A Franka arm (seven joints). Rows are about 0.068 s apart.
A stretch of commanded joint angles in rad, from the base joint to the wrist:
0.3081, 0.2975, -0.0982, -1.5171, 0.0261, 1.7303, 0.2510
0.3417, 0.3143, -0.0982, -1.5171, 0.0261, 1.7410, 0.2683
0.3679, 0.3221, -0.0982, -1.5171, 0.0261, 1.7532, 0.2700
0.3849, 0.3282, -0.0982, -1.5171, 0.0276, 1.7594, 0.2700
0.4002, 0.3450, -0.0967, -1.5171, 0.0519, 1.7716, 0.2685
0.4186, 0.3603, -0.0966, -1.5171, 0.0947, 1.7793, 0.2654
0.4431, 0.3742, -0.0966, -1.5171, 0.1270, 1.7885, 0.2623
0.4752, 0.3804, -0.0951, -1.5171, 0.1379, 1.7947, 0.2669
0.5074, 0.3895, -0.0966, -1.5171, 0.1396, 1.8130, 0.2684
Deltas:
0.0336, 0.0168, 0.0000, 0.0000, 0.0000, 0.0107, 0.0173
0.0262, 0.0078, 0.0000, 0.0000, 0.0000, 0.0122, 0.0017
0.0170, 0.0061, 0.0000, 0.0000, 0.0015, 0.0062, 0.0000
0.0153, 0.0168, 0.0015, 0.0000, 0.0243, 0.0122, -0.0015
0.0184, 0.0153, 0.0001, 0.0000, 0.0428, 0.0077, -0.0031
0.0245, 0.0139, 0.0000, 0.0000, 0.0323, 0.0092, -0.0031
0.0321, 0.0062, 0.0015, 0.0000, 0.0109, 0.0062, 0.0046
0.0322, 0.0091, -0.0015, 0.0000, 0.0017, 0.0183, 0.0015

